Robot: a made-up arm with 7 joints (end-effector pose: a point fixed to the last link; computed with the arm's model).
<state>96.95 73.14 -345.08 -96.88 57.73 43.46 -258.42</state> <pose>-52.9 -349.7 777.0 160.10 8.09 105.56</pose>
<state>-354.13 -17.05 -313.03 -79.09 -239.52 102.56 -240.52</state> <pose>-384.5 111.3 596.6 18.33 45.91 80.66</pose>
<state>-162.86 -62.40 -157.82 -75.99 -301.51 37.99 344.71</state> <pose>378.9 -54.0 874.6 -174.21 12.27 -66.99</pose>
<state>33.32 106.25 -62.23 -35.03 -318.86 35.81 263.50</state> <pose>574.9 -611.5 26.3 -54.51 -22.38 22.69</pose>
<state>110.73 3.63 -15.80 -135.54 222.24 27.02 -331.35</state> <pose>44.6 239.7 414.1 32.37 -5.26 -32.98</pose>
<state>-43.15 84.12 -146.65 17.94 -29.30 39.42 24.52</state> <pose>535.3 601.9 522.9 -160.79 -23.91 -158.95</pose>
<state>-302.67 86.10 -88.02 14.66 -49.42 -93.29 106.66</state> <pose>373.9 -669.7 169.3 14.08 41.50 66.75</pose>
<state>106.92 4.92 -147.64 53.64 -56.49 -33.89 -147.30</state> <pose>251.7 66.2 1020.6 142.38 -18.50 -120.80</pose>
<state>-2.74 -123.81 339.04 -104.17 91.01 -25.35 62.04</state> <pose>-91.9 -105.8 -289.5 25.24 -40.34 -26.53</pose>
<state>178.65 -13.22 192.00 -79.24 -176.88 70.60 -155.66</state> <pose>-240.7 70.2 709.9 -21.22 -38.41 -159.74</pose>
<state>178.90 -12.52 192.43 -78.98 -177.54 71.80 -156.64</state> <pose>-243.6 71.6 706.2 -18.83 -37.61 -162.35</pose>
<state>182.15 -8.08 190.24 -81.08 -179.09 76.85 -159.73</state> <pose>-264.5 66.6 666.1 -10.73 -28.21 -169.73</pose>
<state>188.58 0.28 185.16 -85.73 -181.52 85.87 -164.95</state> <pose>-288.4 61.9 591.4 -0.67 -8.23 -178.64</pose>
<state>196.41 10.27 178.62 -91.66 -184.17 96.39 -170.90</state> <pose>-293.4 64.1 516.0 7.47 17.34 175.02</pose>
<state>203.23 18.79 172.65 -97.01 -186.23 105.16 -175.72</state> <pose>-284.4 70.9 469.2 14.05 39.67 173.37</pose>
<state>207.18 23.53 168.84 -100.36 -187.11 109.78 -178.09</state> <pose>-275.8 76.5 449.7 19.51 51.93 175.83</pose>
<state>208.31 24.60 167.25 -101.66 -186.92 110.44 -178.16</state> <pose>-271.8 77.2 444.6 21.75 54.56 178.25</pose>
